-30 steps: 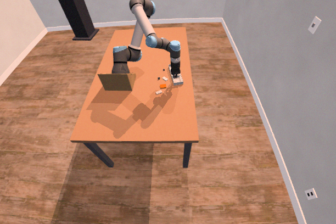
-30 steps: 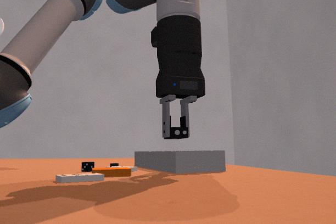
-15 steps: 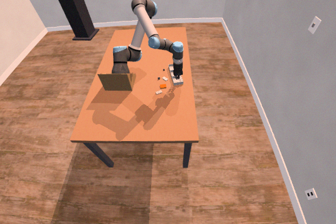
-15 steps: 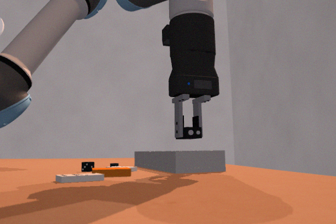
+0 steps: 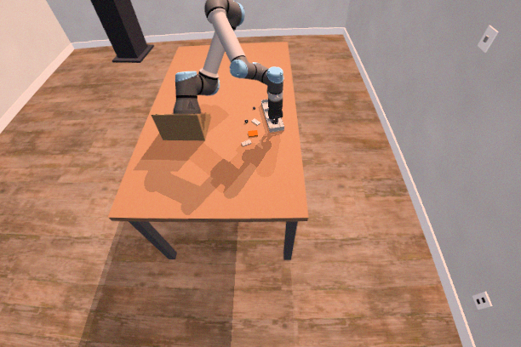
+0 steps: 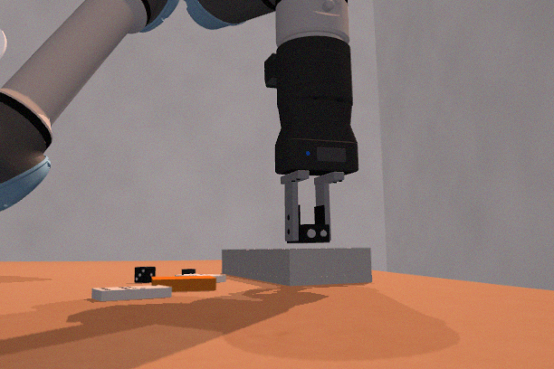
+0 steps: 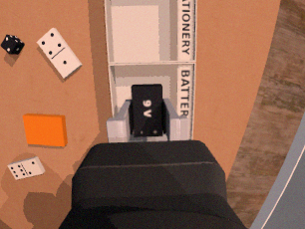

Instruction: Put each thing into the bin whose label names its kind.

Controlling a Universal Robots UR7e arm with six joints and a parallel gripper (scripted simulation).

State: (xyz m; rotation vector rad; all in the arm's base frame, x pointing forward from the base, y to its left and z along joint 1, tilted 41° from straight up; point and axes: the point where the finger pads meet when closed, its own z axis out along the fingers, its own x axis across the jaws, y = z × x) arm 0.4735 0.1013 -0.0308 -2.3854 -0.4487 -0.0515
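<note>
The orange domino is 11 cm behind my hand, 7 cm to the right of it and 5 cm below it. From my hand the other things lie so: grey bin tray 2 cm behind, 8 cm to the left, 4 cm below; black die 17 cm behind, 2 cm to the left, 5 cm below; black 9V battery 1 cm to the right, 1 cm below.
</note>
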